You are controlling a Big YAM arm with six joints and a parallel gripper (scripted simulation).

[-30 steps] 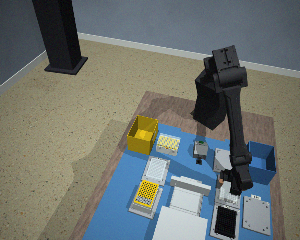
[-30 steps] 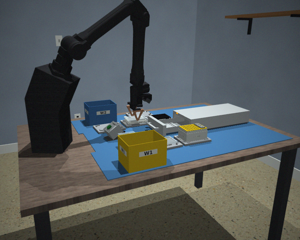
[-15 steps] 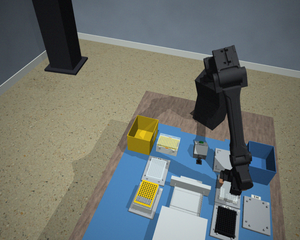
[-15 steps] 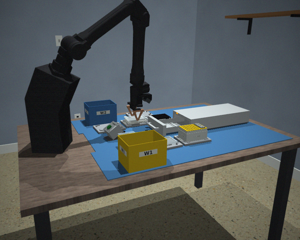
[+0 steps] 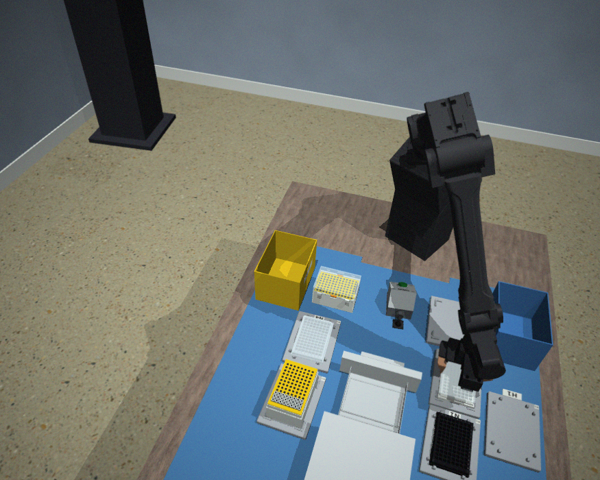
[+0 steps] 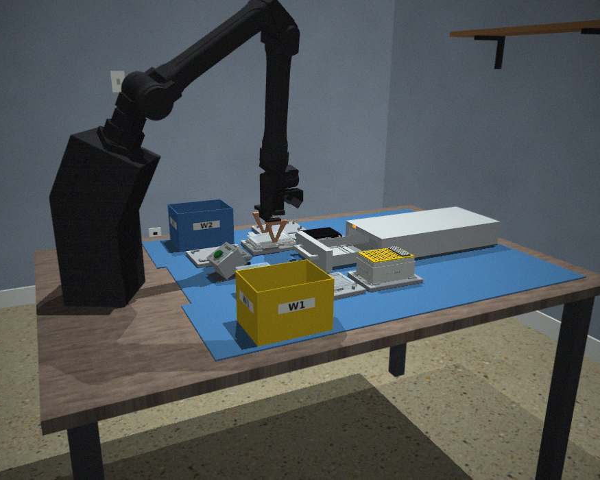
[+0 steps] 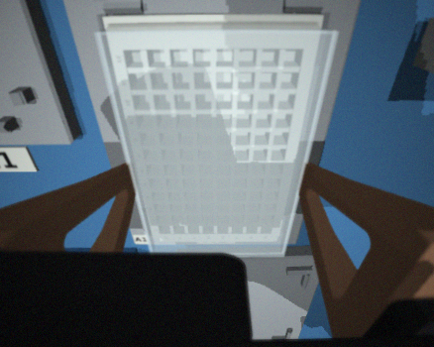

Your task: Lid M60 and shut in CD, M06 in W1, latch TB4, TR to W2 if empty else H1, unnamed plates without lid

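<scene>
Right now the clear plate lid is right at my hand. Also, from my hand: white assay plate: 20 mm below; then nest N3: 30 mm below; then home nest H1: 130 mm to the left, 110 mm ahead, 30 mm below.
</scene>
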